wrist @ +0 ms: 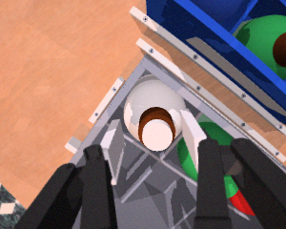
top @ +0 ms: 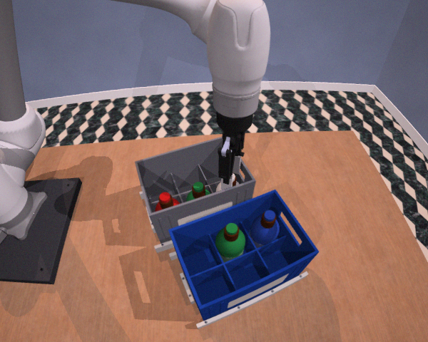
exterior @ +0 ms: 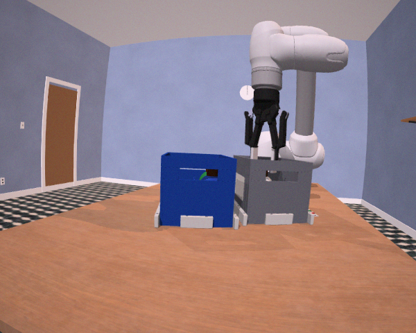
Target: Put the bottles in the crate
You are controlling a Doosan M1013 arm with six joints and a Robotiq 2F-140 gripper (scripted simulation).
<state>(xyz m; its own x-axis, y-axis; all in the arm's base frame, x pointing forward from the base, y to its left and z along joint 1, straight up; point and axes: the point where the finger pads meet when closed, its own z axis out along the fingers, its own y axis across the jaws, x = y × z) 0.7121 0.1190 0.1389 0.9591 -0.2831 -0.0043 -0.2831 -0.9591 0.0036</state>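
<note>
Now: hand 80 mm above the white bottle. From my hand the other things lie so: green bottle (10 mm ahead, 150 mm to the right, 80 mm below); blue bottle (100 mm ahead, 110 mm to the right, 80 mm below); grey crate (100 mm behind, 90 mm below).
</note>
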